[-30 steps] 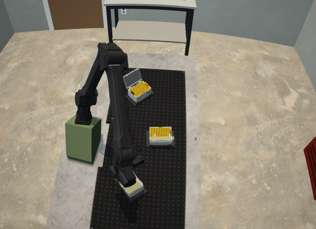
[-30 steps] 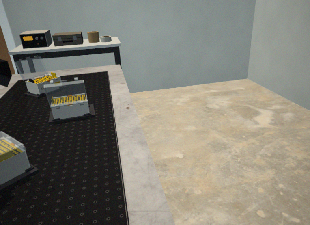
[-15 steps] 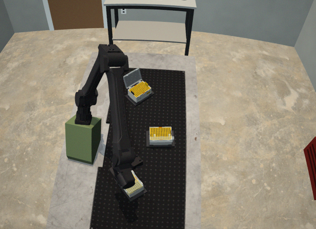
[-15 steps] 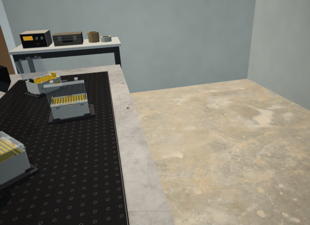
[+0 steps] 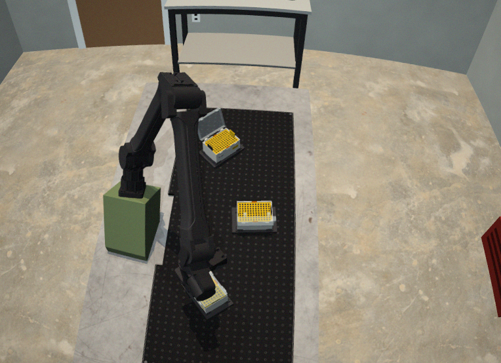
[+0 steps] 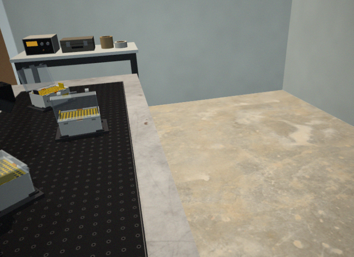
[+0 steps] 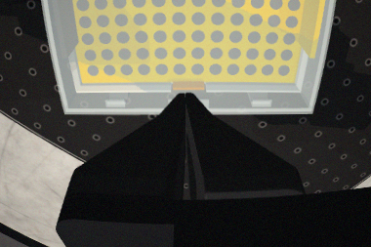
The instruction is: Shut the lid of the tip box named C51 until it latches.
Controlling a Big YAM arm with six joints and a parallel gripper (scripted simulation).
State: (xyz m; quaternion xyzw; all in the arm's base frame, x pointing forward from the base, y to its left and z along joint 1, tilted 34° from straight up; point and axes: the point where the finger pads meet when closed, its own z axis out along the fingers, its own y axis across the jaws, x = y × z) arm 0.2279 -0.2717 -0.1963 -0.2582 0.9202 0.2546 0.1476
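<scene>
Right now the yellow tip rack is 30 mm below my hand, 30 mm ahead of it and 20 mm to the left of it. The rest, counted from my hand: tip box lid (240 mm to the left, 190 mm ahead, 10 mm above).
</scene>
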